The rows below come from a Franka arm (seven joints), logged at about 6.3 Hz.
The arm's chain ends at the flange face. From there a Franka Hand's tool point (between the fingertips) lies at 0.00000 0.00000 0.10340 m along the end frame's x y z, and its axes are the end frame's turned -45 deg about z.
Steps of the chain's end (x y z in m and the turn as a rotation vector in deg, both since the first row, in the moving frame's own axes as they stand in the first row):
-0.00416, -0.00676, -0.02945, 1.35, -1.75, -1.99
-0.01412, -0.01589, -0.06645, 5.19, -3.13, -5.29
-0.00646, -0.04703, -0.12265, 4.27, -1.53, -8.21
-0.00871, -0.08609, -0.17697, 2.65, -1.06, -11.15
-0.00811, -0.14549, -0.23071, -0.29, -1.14, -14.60
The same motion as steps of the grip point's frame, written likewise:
0.00126, -0.01167, -0.02953, 2.19, -0.28, -1.99
0.00338, -0.03192, -0.06703, 5.88, 1.46, -5.29
0.03164, -0.04544, -0.12297, 4.10, 1.94, -8.21
0.05627, -0.07193, -0.17710, 2.62, 1.12, -11.15
0.09520, -0.10945, -0.23073, 0.60, -1.01, -14.60

